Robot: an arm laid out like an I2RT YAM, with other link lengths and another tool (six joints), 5 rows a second.
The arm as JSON. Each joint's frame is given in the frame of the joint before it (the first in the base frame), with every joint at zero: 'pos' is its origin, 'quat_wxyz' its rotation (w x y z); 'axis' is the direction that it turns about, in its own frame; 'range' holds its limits. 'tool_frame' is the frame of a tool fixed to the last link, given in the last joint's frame.
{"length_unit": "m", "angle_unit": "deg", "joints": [
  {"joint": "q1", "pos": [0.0, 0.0, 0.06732], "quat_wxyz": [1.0, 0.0, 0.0, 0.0], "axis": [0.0, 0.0, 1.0], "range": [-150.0, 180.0]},
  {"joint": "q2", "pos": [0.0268, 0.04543, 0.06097], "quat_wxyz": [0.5, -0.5, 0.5, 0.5], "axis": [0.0, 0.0, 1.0], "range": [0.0, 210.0]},
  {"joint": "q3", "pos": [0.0, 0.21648, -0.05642], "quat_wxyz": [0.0, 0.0, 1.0, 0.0], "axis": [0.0, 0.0, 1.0], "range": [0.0, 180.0]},
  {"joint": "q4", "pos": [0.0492, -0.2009, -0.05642], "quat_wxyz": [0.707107, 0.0, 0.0, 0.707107], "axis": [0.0, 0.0, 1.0], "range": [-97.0, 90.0]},
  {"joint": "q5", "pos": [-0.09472, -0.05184, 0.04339], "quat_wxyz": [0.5, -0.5, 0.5, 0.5], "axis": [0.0, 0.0, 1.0], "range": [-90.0, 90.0]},
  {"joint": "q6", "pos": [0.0, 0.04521, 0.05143], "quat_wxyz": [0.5, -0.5, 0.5, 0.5], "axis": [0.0, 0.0, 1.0], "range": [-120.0, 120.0]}
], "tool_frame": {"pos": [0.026, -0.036, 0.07], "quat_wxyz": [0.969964, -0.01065, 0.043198, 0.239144]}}
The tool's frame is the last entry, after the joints.
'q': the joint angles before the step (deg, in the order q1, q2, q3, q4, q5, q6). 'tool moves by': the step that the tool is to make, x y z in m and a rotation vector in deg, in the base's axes. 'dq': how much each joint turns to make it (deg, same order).
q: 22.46, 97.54, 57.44, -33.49, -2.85, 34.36
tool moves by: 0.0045, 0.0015, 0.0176, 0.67, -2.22, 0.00
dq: 0.01, -2.26, 1.56, -1.52, 0.22, -0.06
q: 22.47, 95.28, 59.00, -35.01, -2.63, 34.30
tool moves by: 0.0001, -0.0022, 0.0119, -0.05, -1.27, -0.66
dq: -0.07, -2.20, 0.56, -1.58, 0.70, 0.39
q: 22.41, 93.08, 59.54, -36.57, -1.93, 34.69
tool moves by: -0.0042, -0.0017, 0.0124, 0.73, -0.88, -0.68
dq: 0.09, -3.05, -0.18, -1.74, -0.05, 0.84
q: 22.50, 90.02, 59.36, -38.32, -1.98, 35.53
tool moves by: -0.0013, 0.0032, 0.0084, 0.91, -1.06, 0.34
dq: 0.51, -1.49, 0.13, -0.28, -0.34, 0.31
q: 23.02, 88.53, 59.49, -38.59, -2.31, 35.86
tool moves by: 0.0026, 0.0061, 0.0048, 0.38, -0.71, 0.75
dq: 0.75, 0.48, 1.35, -0.07, -0.06, 0.02
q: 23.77, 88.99, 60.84, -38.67, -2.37, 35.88
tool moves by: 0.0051, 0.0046, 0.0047, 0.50, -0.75, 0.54
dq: 0.24, 0.88, 1.66, 0.10, -0.26, -0.21
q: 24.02, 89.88, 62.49, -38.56, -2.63, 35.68
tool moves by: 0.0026, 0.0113, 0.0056, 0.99, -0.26, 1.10
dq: 1.35, 1.22, 2.33, -0.44, -0.62, 0.55
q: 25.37, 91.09, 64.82, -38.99, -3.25, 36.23
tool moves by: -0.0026, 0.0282, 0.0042, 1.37, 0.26, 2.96
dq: 4.07, 2.61, 3.51, -0.40, -0.74, 1.57
